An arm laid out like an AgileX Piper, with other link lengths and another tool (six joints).
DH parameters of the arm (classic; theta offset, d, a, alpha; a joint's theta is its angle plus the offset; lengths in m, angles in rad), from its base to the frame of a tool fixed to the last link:
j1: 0 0.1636 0 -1.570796
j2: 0.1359 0 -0.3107 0
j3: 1.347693 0 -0.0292 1.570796
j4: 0 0.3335 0 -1.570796
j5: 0 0 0 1.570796
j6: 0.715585 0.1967 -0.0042 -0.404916
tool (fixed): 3.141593 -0.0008 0 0
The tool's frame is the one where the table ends.
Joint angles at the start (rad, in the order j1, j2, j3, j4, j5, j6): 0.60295 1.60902 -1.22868 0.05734 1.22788 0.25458
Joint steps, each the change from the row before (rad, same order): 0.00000 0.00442 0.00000 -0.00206 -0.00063 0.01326; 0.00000 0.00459 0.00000 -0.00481 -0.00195 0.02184; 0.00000 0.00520 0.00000 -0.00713 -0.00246 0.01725; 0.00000 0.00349 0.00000 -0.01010 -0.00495 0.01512; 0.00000 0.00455 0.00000 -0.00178 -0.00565 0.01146; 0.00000 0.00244 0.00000 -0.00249 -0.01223 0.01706; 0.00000 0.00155 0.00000 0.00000 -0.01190 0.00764; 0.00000 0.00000 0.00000 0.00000 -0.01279 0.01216; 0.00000 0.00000 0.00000 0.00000 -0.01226 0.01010
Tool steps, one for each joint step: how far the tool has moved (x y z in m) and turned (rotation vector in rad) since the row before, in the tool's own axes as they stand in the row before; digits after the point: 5 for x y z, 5 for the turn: 0.00051 0.00081 0.00154 -0.00427 0.00464 0.01194; 0.00107 0.00091 0.00156 -0.00472 0.01029 0.01783; 0.00150 0.00109 0.00173 -0.00591 0.00990 0.01214; 0.00217 0.00067 0.00116 -0.00365 0.01284 0.00731; 0.00093 -0.00001 0.00195 0.00009 0.00620 0.00929; 0.00163 -0.00129 0.00157 0.00738 0.01270 0.01223; 0.00115 -0.00162 0.00134 0.00907 0.00761 0.00510; 0.00119 -0.00199 0.00081 0.01128 0.01033 0.00880; 0.00112 -0.00193 0.00079 0.01088 0.00918 0.00705
